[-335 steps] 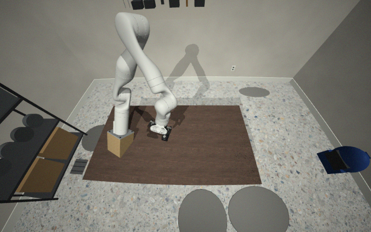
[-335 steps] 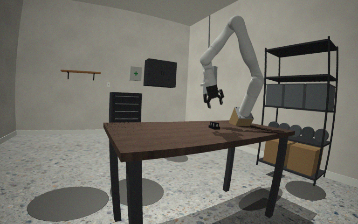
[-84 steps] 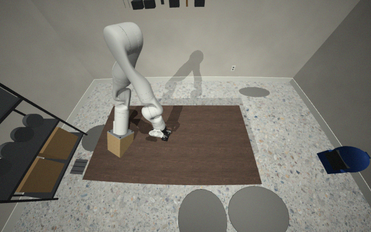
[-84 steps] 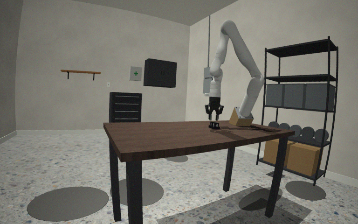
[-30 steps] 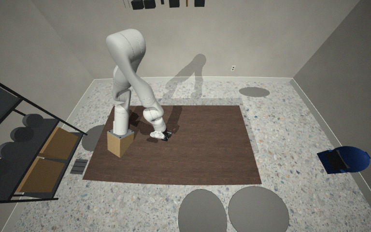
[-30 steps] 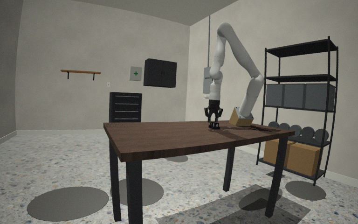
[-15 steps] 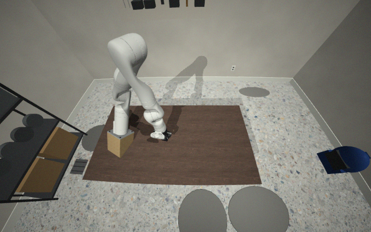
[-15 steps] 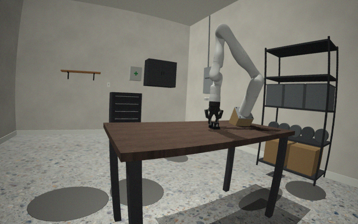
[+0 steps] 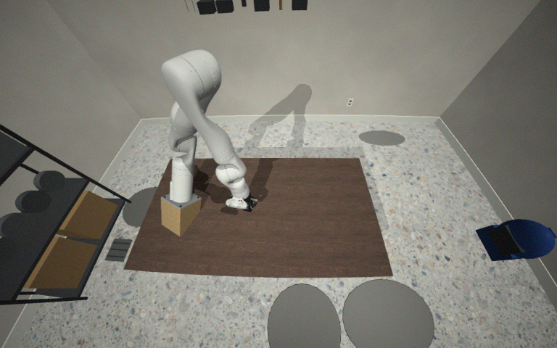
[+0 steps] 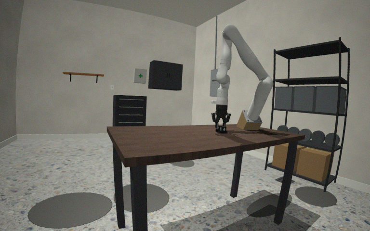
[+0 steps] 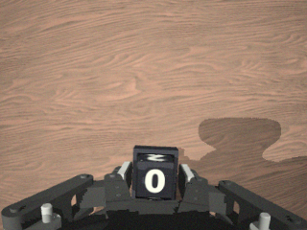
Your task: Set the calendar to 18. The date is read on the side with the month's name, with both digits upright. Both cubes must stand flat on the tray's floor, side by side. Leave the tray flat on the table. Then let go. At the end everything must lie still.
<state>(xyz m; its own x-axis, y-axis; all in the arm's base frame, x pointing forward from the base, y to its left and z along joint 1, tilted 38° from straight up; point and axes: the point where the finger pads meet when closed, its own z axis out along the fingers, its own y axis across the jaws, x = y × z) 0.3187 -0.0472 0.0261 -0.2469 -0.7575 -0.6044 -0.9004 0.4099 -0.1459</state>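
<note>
The black calendar tray is 3 cm below my hand and 2 cm to the left of it.
</note>
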